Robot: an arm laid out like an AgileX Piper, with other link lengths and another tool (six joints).
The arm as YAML. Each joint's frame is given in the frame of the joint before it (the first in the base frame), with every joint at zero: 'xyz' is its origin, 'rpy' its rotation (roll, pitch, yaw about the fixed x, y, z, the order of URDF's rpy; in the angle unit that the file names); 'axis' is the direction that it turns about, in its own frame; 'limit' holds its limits. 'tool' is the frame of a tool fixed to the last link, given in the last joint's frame.
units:
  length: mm
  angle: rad
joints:
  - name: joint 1
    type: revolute
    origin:
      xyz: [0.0, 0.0, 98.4]
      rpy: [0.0, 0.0, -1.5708]
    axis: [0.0, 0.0, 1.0]
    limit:
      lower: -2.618
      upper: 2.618
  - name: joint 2
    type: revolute
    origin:
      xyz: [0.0, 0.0, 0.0]
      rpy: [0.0, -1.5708, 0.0]
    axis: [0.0, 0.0, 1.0]
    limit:
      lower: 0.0
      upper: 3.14
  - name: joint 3
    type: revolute
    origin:
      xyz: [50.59, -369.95, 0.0]
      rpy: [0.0, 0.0, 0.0]
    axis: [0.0, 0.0, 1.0]
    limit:
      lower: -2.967
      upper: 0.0
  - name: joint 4
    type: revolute
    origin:
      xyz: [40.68, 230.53, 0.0]
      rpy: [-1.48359, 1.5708, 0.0]
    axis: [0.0, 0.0, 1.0]
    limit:
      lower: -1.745
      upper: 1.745
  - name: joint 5
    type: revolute
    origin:
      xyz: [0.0, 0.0, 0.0]
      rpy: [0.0, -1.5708, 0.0]
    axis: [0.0, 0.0, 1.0]
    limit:
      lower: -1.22
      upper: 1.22
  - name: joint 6
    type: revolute
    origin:
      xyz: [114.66, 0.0, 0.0]
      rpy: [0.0, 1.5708, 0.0]
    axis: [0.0, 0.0, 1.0]
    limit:
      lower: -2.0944
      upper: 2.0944
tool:
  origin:
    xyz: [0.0, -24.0, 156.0]
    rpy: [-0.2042, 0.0, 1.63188]
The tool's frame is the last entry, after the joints.
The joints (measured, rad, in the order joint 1, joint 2, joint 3, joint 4, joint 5, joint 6), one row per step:
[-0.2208, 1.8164, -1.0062, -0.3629, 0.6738, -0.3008]
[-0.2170, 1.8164, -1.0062, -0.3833, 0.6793, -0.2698]
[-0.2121, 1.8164, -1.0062, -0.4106, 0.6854, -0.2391]
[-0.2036, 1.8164, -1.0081, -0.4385, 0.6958, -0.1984]
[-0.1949, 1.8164, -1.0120, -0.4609, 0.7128, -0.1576]
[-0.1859, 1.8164, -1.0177, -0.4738, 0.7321, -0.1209]
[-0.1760, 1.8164, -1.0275, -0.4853, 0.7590, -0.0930]
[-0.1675, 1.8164, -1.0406, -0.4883, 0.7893, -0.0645]
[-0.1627, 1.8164, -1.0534, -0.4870, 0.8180, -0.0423]
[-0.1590, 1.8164, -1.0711, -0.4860, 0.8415, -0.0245]
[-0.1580, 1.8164, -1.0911, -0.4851, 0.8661, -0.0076]
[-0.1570, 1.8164, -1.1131, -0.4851, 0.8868, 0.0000]
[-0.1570, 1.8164, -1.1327, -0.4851, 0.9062, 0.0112]
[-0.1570, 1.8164, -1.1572, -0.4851, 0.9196, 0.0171]
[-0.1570, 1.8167, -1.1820, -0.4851, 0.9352, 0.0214]
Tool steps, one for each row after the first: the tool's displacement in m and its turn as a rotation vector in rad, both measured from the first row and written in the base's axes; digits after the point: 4 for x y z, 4 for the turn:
[-0.0007, -0.0024, 0.0007, -0.0106, 0.0004, -0.0138]
[-0.0013, -0.0054, 0.0016, -0.0266, 0.0019, -0.0217]
[-0.0016, -0.0077, 0.0032, -0.0428, 0.0021, -0.0365]
[-0.0028, -0.0097, 0.0048, -0.0565, 0.0050, -0.0569]
[-0.0039, -0.0104, 0.0065, -0.0651, 0.0077, -0.0804]
[-0.0055, -0.0112, 0.0089, -0.0763, 0.0153, -0.0983]
[-0.0070, -0.0116, 0.0117, -0.0825, 0.0215, -0.1252]
[-0.0090, -0.0124, 0.0142, -0.0861, 0.0281, -0.1521]
[-0.0080, -0.0135, 0.0182, -0.0898, 0.0263, -0.1744]
[-0.0070, -0.0158, 0.0227, -0.0940, 0.0235, -0.1990]
[-0.0043, -0.0178, 0.0279, -0.0990, 0.0181, -0.2131]
[-0.0023, -0.0201, 0.0326, -0.1030, 0.0126, -0.2312]
[0.0028, -0.0222, 0.0388, -0.1063, -0.0015, -0.2426]
[0.0074, -0.0244, 0.0449, -0.1100, -0.0132, -0.2534]

